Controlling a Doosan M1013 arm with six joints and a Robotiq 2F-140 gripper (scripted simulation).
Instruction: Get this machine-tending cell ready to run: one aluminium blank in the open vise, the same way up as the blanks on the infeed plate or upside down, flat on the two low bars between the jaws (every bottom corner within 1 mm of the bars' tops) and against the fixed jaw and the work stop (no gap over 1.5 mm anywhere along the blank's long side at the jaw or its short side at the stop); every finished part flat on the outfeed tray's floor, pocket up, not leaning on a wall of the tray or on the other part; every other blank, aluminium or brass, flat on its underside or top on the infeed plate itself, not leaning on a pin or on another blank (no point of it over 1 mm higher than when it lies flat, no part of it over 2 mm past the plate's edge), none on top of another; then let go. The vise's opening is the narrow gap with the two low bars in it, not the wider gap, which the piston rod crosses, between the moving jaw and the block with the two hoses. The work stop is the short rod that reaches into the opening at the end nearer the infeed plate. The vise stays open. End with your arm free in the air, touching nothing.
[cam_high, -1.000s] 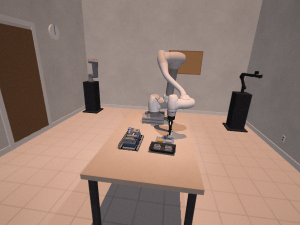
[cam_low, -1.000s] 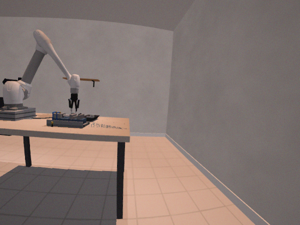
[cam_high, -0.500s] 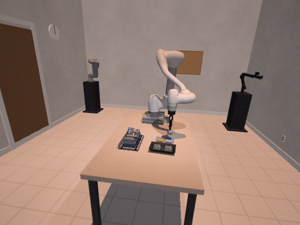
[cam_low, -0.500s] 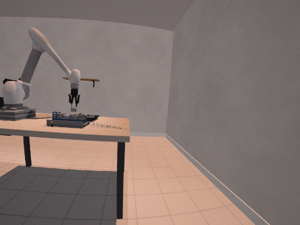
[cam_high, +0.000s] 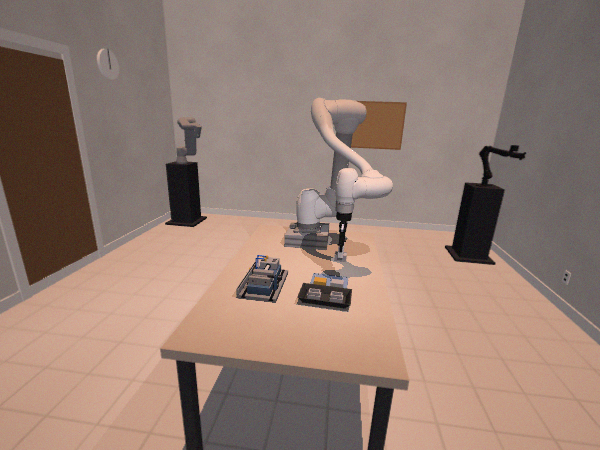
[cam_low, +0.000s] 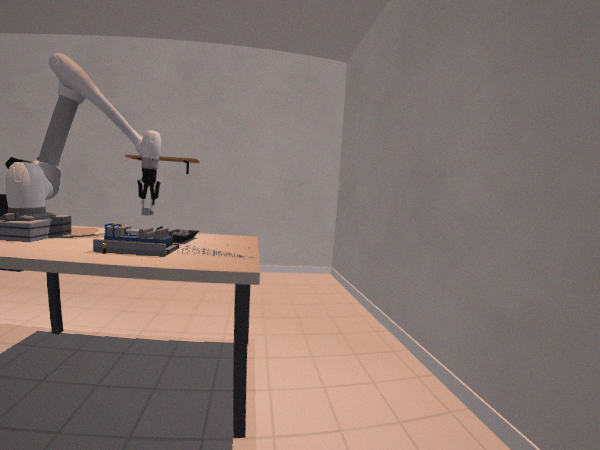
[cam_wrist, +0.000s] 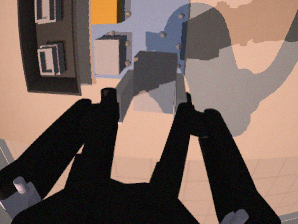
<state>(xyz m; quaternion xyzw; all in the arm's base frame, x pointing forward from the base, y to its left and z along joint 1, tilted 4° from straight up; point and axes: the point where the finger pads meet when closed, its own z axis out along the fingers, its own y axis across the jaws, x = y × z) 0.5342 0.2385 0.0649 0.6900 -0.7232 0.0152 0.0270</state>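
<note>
Right now my hand is 37 cm to the left of the piston rod, 10 cm short of it and 10 cm above it. The rest, counted from my hand: vise plate: 17 cm below, 5 cm to the right, 4 cm ahead; then brass blank: 15 cm below, 9 cm to the right, 9 cm ahead; then grey aluminium blank: 4 cm below.
</note>
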